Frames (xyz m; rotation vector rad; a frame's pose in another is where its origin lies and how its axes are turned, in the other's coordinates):
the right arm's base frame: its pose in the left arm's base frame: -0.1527 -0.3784 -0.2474 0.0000 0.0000 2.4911
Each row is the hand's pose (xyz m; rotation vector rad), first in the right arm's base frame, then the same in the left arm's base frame.
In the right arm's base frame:
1: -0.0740 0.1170 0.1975 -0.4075 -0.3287 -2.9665
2: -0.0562 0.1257 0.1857 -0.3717 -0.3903 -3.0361
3: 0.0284 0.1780 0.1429 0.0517 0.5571 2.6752
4: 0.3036 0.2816 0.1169 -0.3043 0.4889 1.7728
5: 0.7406 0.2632 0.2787 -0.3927 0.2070 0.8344
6: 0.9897 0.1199 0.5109 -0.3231 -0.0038 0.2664
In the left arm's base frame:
1: -0.1647 -0.5163 -0.0499 0.1221 -0.3308 -0.5139
2: -0.1841 -0.5125 -0.0617 0.1660 -0.3153 -0.5854
3: -0.2831 -0.5029 -0.1045 0.3868 -0.1717 -1.0525
4: -0.5648 -0.4186 -0.1305 0.5756 0.1357 -1.9287
5: -0.9014 -0.1394 0.0313 0.4589 0.4365 -2.8800
6: -1.0129 0.1255 0.2635 -0.1392 -0.4294 2.7277

